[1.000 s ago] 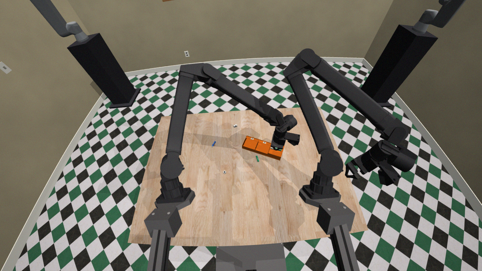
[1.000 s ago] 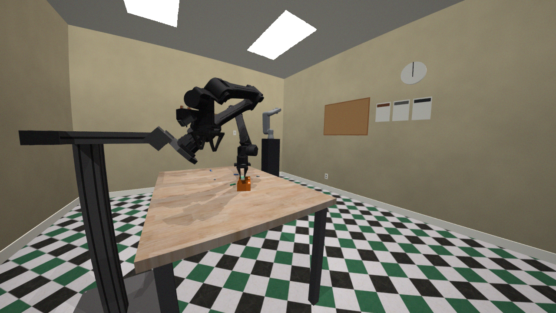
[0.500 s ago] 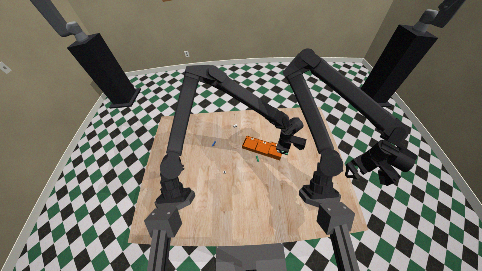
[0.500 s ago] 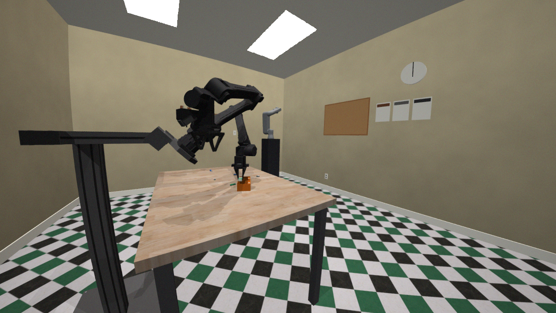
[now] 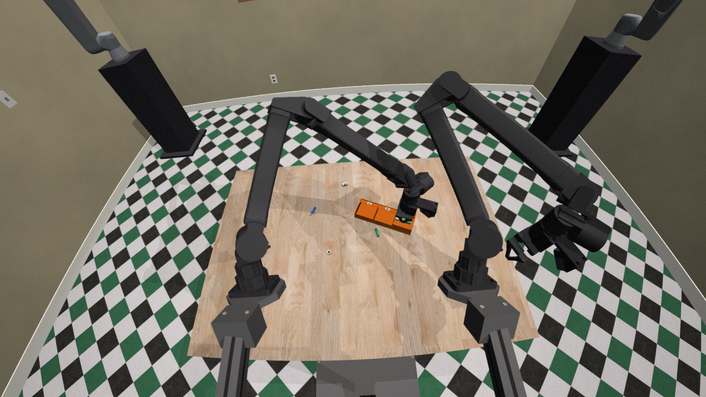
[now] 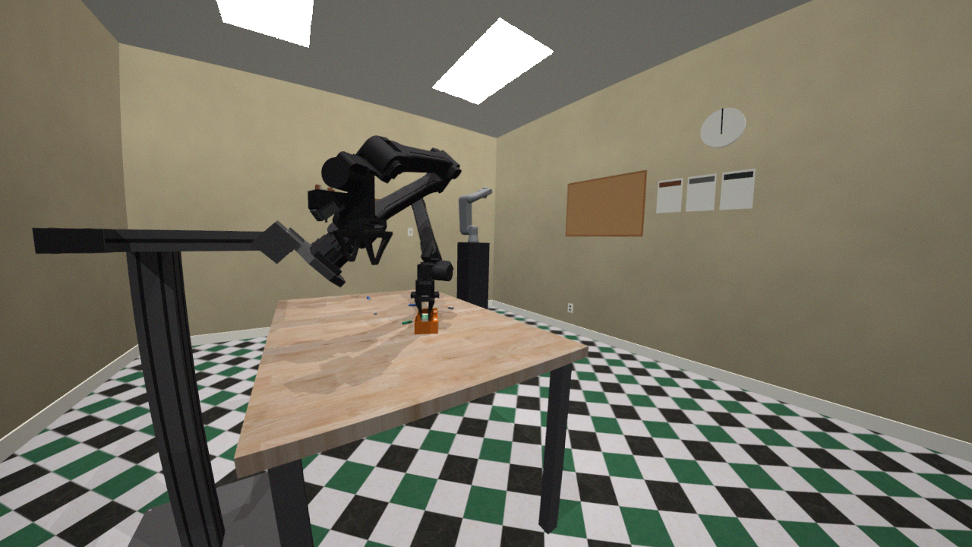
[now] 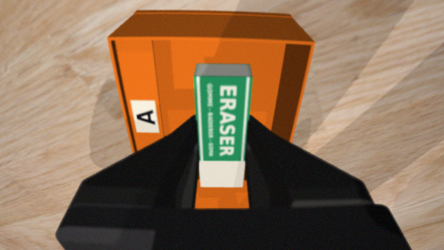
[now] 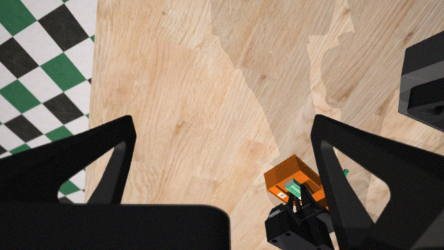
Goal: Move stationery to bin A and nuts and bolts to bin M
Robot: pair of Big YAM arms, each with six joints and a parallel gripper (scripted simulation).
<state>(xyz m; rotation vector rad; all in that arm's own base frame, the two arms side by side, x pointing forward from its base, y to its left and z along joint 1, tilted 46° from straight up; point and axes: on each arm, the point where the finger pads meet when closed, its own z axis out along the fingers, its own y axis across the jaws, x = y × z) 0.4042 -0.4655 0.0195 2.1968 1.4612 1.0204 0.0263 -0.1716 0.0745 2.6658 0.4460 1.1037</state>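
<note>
The pencil sharpener lies 250 mm to the left of my left hand, 230 mm ahead of it and 40 mm below it. Round my left hand: hex nut: 310 mm to the left, 120 mm behind, 50 mm below; then eraser: 10 mm to the left; then green cylinder: 110 mm to the left, 50 mm below, 30 mm behind.
</note>
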